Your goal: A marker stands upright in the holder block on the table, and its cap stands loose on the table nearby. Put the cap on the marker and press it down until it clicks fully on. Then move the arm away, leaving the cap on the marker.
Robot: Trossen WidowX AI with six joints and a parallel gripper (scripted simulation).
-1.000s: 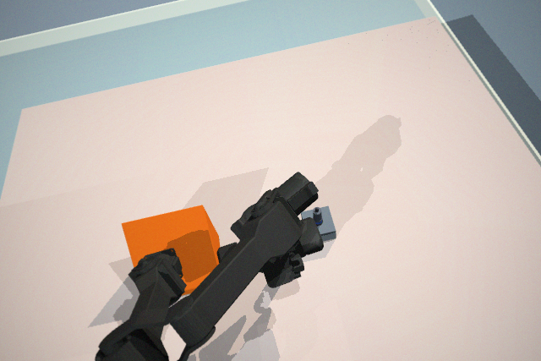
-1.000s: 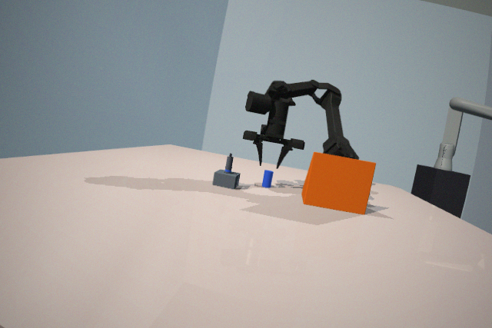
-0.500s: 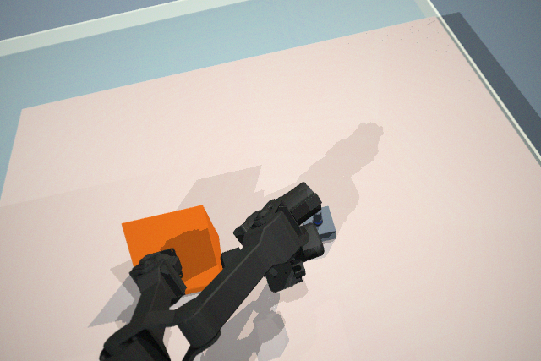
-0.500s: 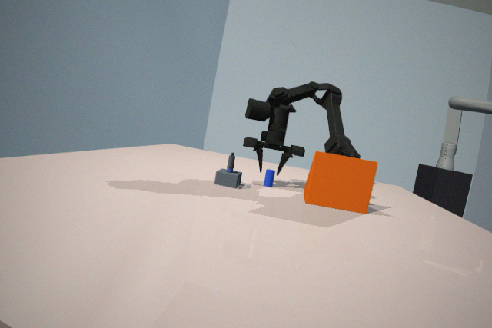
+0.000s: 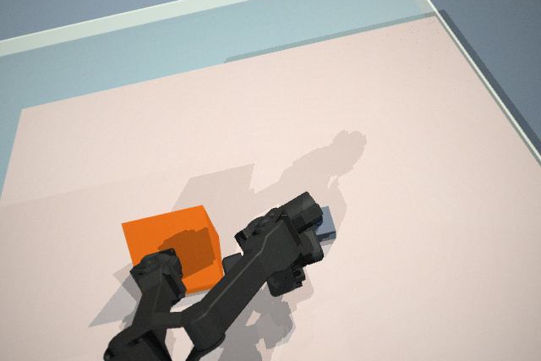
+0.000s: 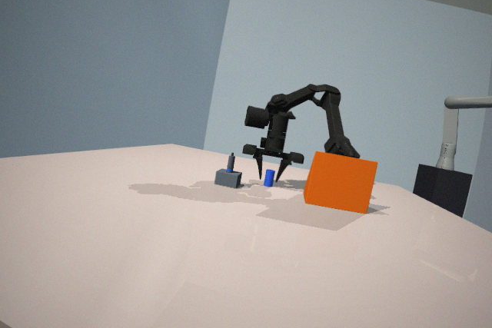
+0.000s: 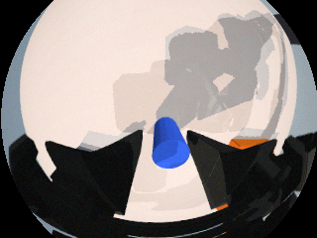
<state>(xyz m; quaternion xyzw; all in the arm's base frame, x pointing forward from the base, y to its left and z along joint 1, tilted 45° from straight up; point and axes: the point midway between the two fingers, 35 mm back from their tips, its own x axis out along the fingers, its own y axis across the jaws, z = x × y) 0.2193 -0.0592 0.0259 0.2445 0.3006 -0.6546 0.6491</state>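
My gripper tip is 110 mm short of the grey holder block and 80 mm to the right of it. Also, from my gripper tip: blue cap (10 mm above).
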